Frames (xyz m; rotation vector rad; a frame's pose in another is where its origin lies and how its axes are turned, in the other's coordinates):
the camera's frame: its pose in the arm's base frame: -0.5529 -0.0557 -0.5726 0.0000 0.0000 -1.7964
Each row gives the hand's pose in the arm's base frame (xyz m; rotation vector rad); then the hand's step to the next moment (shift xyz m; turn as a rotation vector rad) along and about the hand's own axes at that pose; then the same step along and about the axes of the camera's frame.
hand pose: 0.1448 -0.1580 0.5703 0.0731 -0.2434 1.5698
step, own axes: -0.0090 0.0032 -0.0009 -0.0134 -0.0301 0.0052
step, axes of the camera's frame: 0.0091 -0.0009 -0.0030 0.0073 0.0320 0.0056
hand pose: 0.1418 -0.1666 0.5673 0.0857 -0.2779 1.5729
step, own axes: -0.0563 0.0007 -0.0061 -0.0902 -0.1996 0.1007
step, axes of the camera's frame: 0.0517 0.0134 -0.0188 0.0664 0.2085 0.1011
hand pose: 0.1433 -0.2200 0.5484 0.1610 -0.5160 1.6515
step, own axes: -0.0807 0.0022 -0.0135 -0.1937 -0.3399 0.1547
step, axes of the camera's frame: 0.0629 0.0278 -0.0444 0.1394 0.3709 0.1414
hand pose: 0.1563 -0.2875 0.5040 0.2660 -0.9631 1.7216
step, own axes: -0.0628 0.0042 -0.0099 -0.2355 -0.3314 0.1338
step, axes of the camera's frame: 0.0311 0.0308 -0.0463 0.1508 0.3882 0.0987
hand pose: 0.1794 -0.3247 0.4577 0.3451 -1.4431 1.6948
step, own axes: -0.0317 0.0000 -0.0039 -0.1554 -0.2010 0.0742
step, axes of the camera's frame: 0.0052 0.0217 -0.0229 0.0884 0.2446 0.0492
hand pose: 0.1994 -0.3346 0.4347 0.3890 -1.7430 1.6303
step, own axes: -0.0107 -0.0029 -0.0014 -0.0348 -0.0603 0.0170
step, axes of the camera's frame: -0.0005 0.0100 -0.0050 0.0203 0.0650 0.0224
